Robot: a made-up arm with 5 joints. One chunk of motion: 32 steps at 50 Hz.
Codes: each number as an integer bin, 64 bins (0 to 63) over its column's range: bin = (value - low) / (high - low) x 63, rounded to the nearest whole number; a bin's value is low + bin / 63 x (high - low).
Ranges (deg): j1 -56..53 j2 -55..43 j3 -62..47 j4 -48..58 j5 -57..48
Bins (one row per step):
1: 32 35 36 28 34
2: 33 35 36 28 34
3: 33 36 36 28 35
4: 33 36 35 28 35
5: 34 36 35 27 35
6: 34 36 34 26 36
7: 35 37 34 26 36
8: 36 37 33 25 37
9: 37 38 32 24 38
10: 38 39 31 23 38
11: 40 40 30 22 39
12: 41 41 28 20 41
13: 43 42 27 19 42
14: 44 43 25 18 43
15: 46 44 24 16 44
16: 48 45 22 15 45
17: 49 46 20 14 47
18: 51 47 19 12 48
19: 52 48 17 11 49
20: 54 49 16 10 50
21: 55 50 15 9 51
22: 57 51 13 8 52
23: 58 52 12 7 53
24: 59 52 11 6 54
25: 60 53 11 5 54
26: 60 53 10 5 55
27: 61 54 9 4 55
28: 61 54 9 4 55
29: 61 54 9 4 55
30: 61 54 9 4 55
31: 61 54 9 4 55
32: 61 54 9 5 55
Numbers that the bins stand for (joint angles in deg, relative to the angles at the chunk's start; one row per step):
1: -0.63 -0.56 0.29 -0.89 -0.33
2: 1.10 -0.56 0.29 -0.89 -0.33
3: 1.10 1.00 0.29 -0.89 1.33
4: 1.10 1.00 -1.44 -0.89 1.33
5: 2.83 1.00 -1.44 -2.57 1.33
6: 2.83 1.00 -3.17 -4.25 3.00
7: 4.56 2.56 -3.17 -4.25 3.00
8: 6.29 2.56 -4.90 -5.94 4.67
9: 8.02 4.11 -6.63 -7.62 6.33
10: 9.75 5.67 -8.37 -9.30 6.33
11: 13.21 7.22 -10.10 -10.98 8.00
12: 14.94 8.78 -13.56 -14.35 11.33
13: 18.40 10.33 -15.29 -16.03 13.00
14: 20.13 11.89 -18.75 -17.71 14.67
15: 23.59 13.44 -20.48 -21.08 16.33
16: 27.05 15.00 -23.94 -22.76 18.00
17: 28.78 16.56 -27.40 -24.44 21.33
18: 32.24 18.11 -29.13 -27.81 23.00
19: 33.97 19.67 -32.59 -29.49 24.67
20: 37.43 21.22 -34.32 -31.17 26.33
21: 39.16 22.78 -36.05 -32.86 28.00
22: 42.62 24.33 -39.51 -34.54 29.67
23: 44.35 25.89 -41.24 -36.22 31.33
24: 46.08 25.89 -42.97 -37.90 33.00
25: 47.81 27.44 -42.97 -39.59 33.00
26: 47.81 27.44 -44.70 -39.59 34.67
27: 49.54 29.00 -46.43 -41.27 34.67
28: 49.54 29.00 -46.43 -41.27 34.67
29: 49.54 29.00 -46.43 -41.27 34.67
30: 49.54 29.00 -46.43 -41.27 34.67
31: 49.54 29.00 -46.43 -41.27 34.67
32: 49.54 29.00 -46.43 -39.59 34.67

